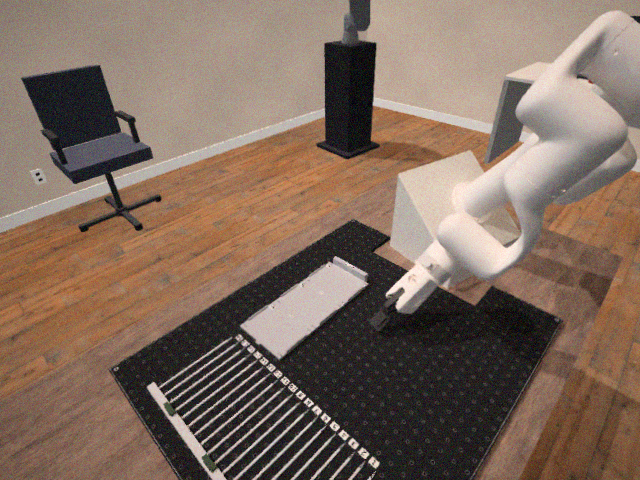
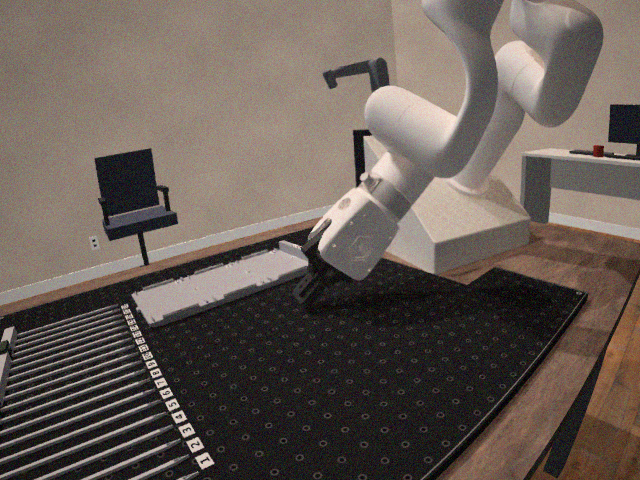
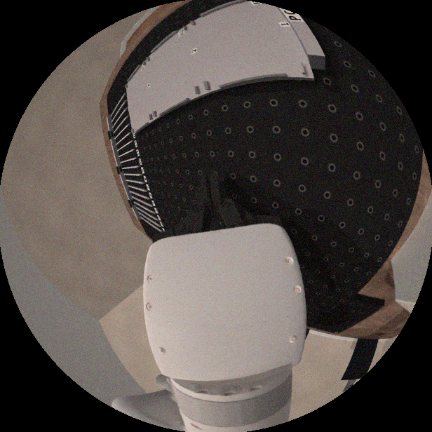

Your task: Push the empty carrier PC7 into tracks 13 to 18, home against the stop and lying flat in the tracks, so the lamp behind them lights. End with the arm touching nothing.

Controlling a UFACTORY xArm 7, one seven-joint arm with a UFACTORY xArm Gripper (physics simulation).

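Places are measured from the arm's base along level axes (x right, y ahead, z up), in millimetres.
Pixels of known places: gripper, fingertip midpoint: (image 1: 374,326) (image 2: 300,299); arm's base, origin of the base link: (image 1: 470,203) (image 2: 462,176).
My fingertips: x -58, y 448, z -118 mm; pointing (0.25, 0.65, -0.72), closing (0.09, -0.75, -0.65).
Observation:
For each thing: its top centre in the pictures, then the offset to it from my fingertips. "spot": a spot on its surface instead. Level surfaces: height alone.
- carrier PC7, middle of its top: (image 2: 223,269) (image 1: 308,297) dz +13, dx +161, dy +60 mm
- white stop bar, surface spot: (image 2: 5,361) (image 1: 183,422) spot: dz -2, dx +78, dy +423 mm
- perforated black mat, its level: dz -17 mm
The carrier PC7 (image 1: 308,305) (image 2: 219,284) (image 3: 220,55) is a flat light-grey tray with a raised bar at its end near the robot base. It lies on the black mat, its other end close to the number labels at the high-numbered tracks. The tracks (image 1: 296,429) (image 2: 77,379) are thin pale rails running from the labels to a white stop bar (image 1: 181,427) (image 2: 5,361). My gripper (image 1: 379,320) (image 2: 305,291) (image 3: 210,183) is shut and empty, above the mat and to the side of the carrier, apart from it. No lit lamp can be made out.
The perforated black mat (image 1: 439,382) (image 2: 351,372) (image 3: 280,142) lies under everything. The white slanted robot pedestal (image 1: 418,206) (image 2: 460,240) stands behind the gripper. Small dark green blocks (image 1: 169,408) (image 1: 208,461) sit along the stop bar. A chair (image 1: 100,149) (image 2: 136,217) and a black pillar (image 1: 348,95) stand farther back.

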